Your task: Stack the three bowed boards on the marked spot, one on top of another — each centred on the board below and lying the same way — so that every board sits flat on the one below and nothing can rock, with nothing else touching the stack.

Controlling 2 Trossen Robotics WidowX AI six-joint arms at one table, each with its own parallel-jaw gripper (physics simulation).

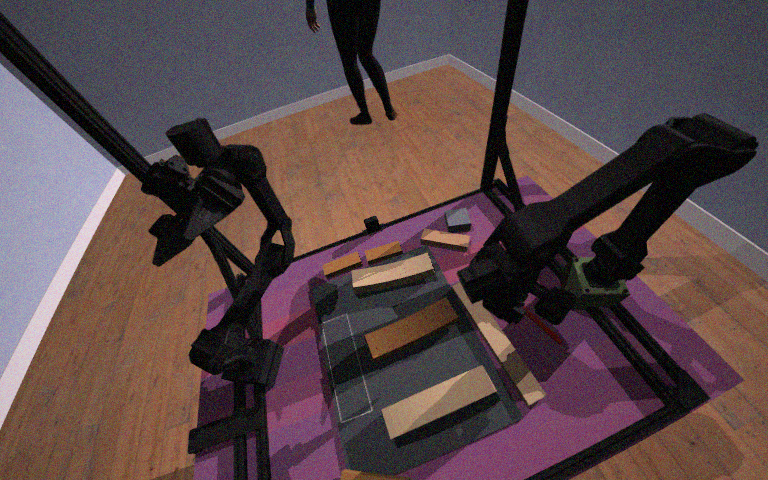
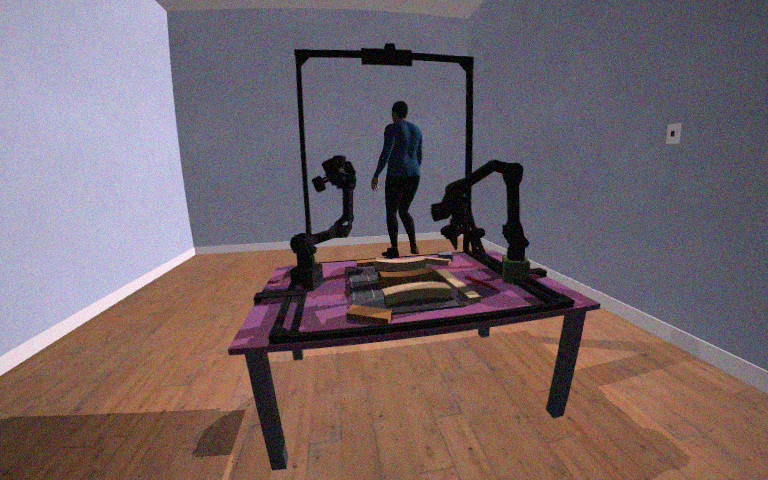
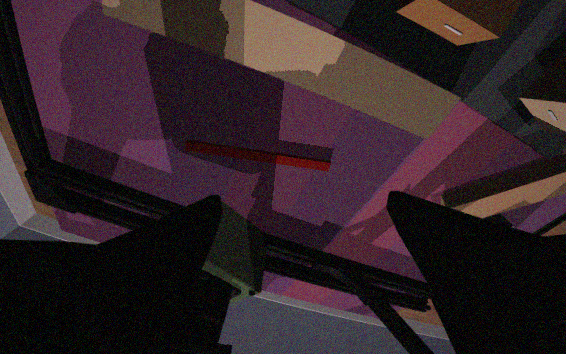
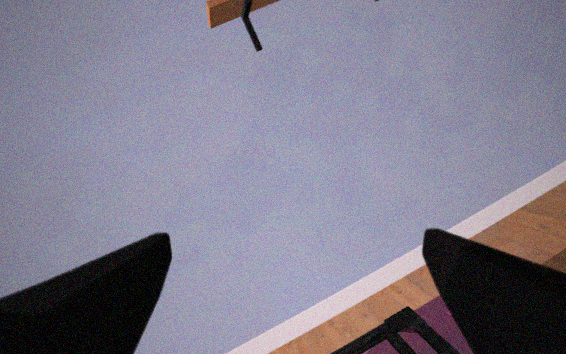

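Where they show: left gripper, fingertip midpoint: (image 2: pixel 464 251) (image 3: pixel 304 201); right gripper, fingertip midpoint: (image 1: pixel 170 253) (image 2: pixel 328 175) (image 4: pixel 297 243); left arm's base at its link origin: (image 1: pixel 599 275) (image 2: pixel 515 258) (image 3: pixel 208 287); right arm's base at its link origin: (image 1: pixel 245 358) (image 2: pixel 306 267).
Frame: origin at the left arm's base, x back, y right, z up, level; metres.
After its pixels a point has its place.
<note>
Three bowed boards lie apart on the dark panel (image 1: pixel 373 457): a pale one (image 1: pixel 393 274) {x -0.506, y 0.018, z -0.046 m} (image 2: pixel 400 263) {x -0.504, y 0.002, z -0.051 m} at the back, a brown one (image 1: pixel 413 329) {x -0.442, y -0.134, z -0.049 m} (image 2: pixel 406 276) {x -0.442, y -0.161, z -0.051 m} in the middle, a pale one (image 1: pixel 438 403) {x -0.380, y -0.291, z -0.035 m} (image 2: pixel 417 292) {x -0.372, y -0.312, z -0.050 m} at the front, arching upward. The white outline (image 1: pixel 360 362) {x -0.574, y -0.215, z -0.086 m} marks the spot at the panel's left, with no board inside. My left gripper (image 1: pixel 532 311) (image 3: pixel 304 201) {x -0.215, y -0.075, z 0.043 m} is open and empty above the table's right side, beyond the long plank. My right gripper (image 1: pixel 172 234) (image 4: pixel 297 243) {x -0.753, y -0.179, z 0.359 m} is open and empty, raised high at the left, facing the wall.
A long pale plank (image 1: pixel 501 342) {x -0.232, y -0.148, z -0.070 m} (image 2: pixel 458 284) {x -0.234, y -0.157, z -0.071 m} lies right of the panel, beside a red stick (image 1: pixel 546 328) {x -0.116, y -0.104, z -0.087 m} (image 2: pixel 481 281) {x -0.142, y -0.079, z -0.086 m} (image 3: pixel 302 161) {x -0.183, y -0.032, z -0.087 m}. Small blocks (image 1: pixel 342 264) {x -0.677, y 0.063, z -0.069 m} (image 1: pixel 383 251) {x -0.551, y 0.114, z -0.071 m} (image 1: pixel 445 240) {x -0.358, y 0.152, z -0.066 m} and a grey block (image 1: pixel 458 219) {x -0.315, y 0.229, z -0.057 m} lie behind. A brown block (image 2: pixel 369 314) {x -0.496, y -0.473, z -0.067 m} lies in front.
</note>
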